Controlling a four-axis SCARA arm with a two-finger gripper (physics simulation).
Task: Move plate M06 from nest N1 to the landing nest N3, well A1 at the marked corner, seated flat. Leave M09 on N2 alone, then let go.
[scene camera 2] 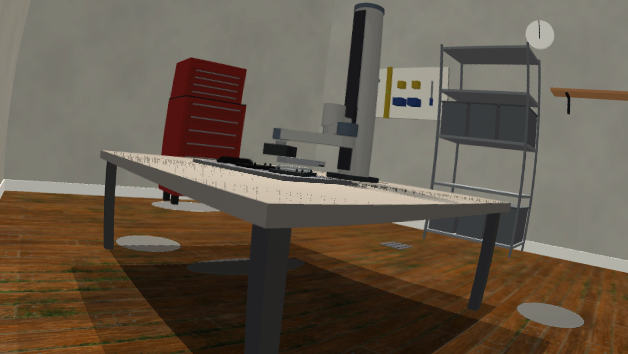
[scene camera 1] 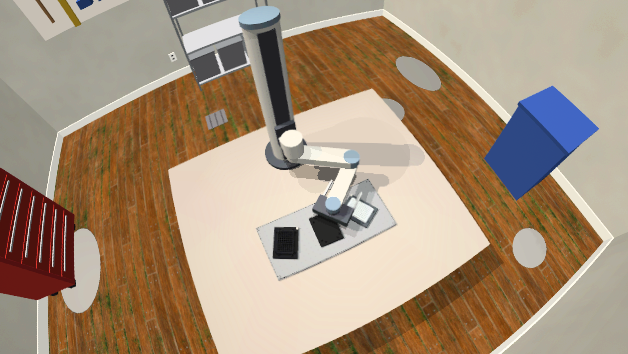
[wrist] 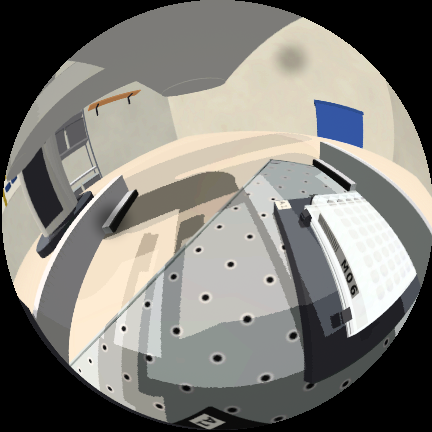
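Note:
The white plate M06 (scene camera 1: pixel 362 210) (wrist: pixel 372 250) sits on the dark nest N1 (wrist: pixel 312 285) at the right end of the grey board. My gripper (scene camera 1: pixel 344 194) (scene camera 2: pixel 301 162) (wrist: pixel 224 159) is wide open and empty, above the board and offset from the plate. One finger is near M06's A1 end; the other is off toward the column. The flat black nest (scene camera 1: pixel 327 233) in the middle, apparently N3, holds no visible plate; its A1 label (wrist: pixel 207 421) shows at the wrist view's bottom. A black plate, apparently M09 (scene camera 1: pixel 285 241) (scene camera 2: pixel 234 160), sits on the left nest.
The perforated grey board (scene camera 1: pixel 308 260) (wrist: pixel 230 300) lies on the pale table (scene camera 1: pixel 225 200) (scene camera 2: pixel 225 185). The arm's column (scene camera 1: pixel 272 85) (scene camera 2: pixel 367 90) stands behind it. A red tool cabinet (scene camera 1: pixel 30 240) (scene camera 2: pixel 210 120), a blue box (scene camera 1: pixel 530 145) and a shelf rack stand around the table.

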